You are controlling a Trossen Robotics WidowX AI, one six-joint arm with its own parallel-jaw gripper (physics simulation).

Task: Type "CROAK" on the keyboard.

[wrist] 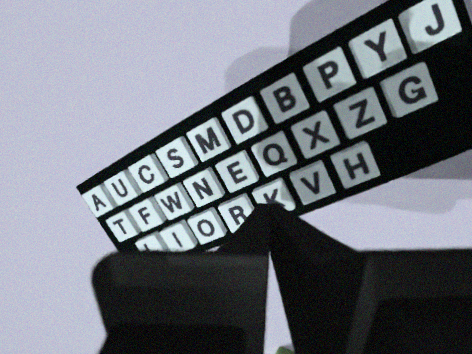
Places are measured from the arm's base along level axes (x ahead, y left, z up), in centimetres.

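Pixels of known places: gripper, fingertip midpoint: (pixel 266 213).
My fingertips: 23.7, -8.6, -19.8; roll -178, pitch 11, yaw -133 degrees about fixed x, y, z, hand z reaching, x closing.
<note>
Ahead of a thing's pixels: the offset from my fingertips to its middle, as dx, dy, dz. "spot": to the spot under its first point. Level surfaces: height alone.
The black keyboard {spot: -1.8, -8.0, -1.7} (pixel 440 120) lies slanted across the wrist view, with pale keys in three rows. The C key {+5.3, +4.2, -1.5} (pixel 145 174) and the A key {+6.4, +8.1, -1.5} (pixel 98 202) are in the top row at the left. The R key {+0.5, +1.8, -1.5} (pixel 239 216) and the O key {+1.0, +3.7, -1.5} (pixel 205 228) are in the bottom row. My gripper (pixel 267 213) is shut and empty. Its dark fingertips overlap the lower part of the K key {+0.0, -0.2, -1.5} (pixel 272 194) in this view. Whether the tips touch that key cannot be told. The fingers hide part of the keyboard's lower edge.
The keys D {spot: +3.8, -1.7, -1.2} (pixel 242 121), Q {spot: +1.7, -1.8, -1.2} (pixel 274 153), V {spot: -0.5, -2.2, -1.2} (pixel 313 183) and H {spot: -1.1, -4.2, -1.2} (pixel 356 165) surround the K key's area. The pale table top {dz -2.8} (pixel 75 90) extends around the keyboard, with grey shadows behind it. A small green thing (pixel 285 350) shows at the bottom edge.
</note>
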